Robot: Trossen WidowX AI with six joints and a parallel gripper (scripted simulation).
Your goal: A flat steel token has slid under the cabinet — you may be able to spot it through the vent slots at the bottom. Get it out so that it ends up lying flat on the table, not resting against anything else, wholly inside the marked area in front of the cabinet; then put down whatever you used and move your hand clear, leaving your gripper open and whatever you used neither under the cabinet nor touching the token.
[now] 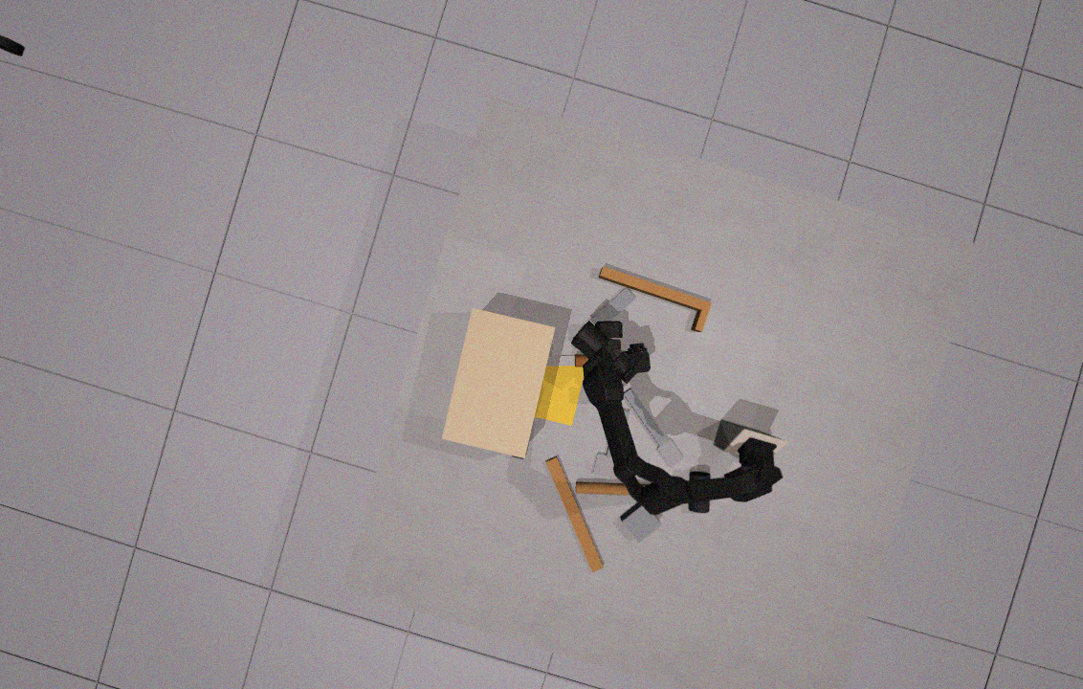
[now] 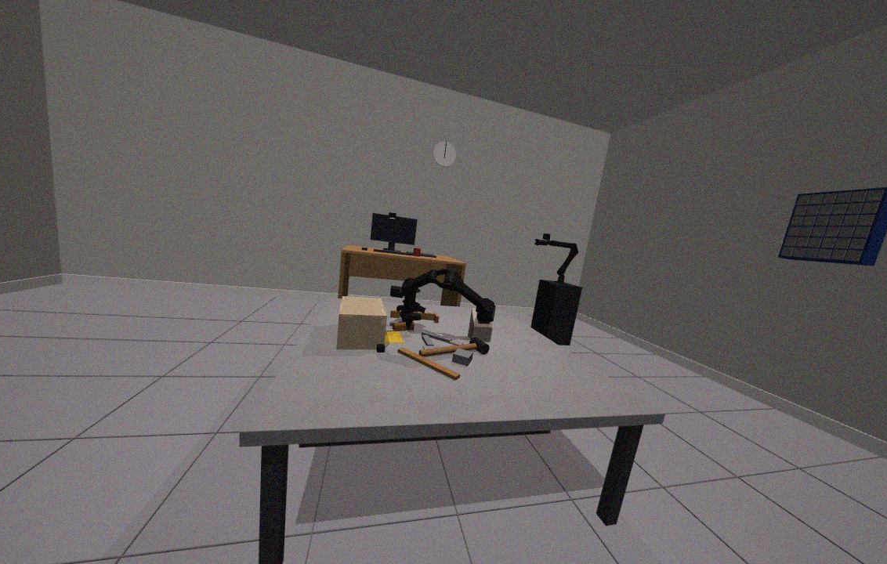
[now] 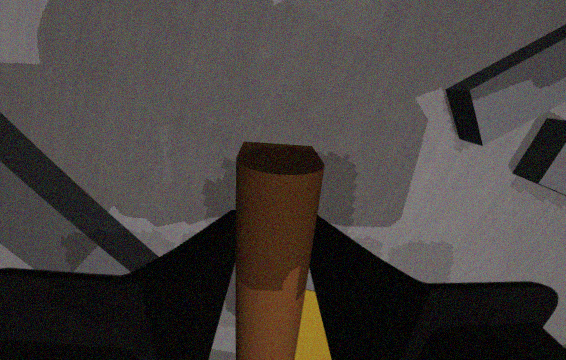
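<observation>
The grey bar is 11 cm to the right of my gripper tip and 3 cm ahead of it. Also, from my gripper tip: grey l-shaped bracket: 21 cm to the left, 8 cm behind; wooden stick: 39 cm to the left, 3 cm behind; grey steel token: 27 cm ahead, 12 cm to the left.
</observation>
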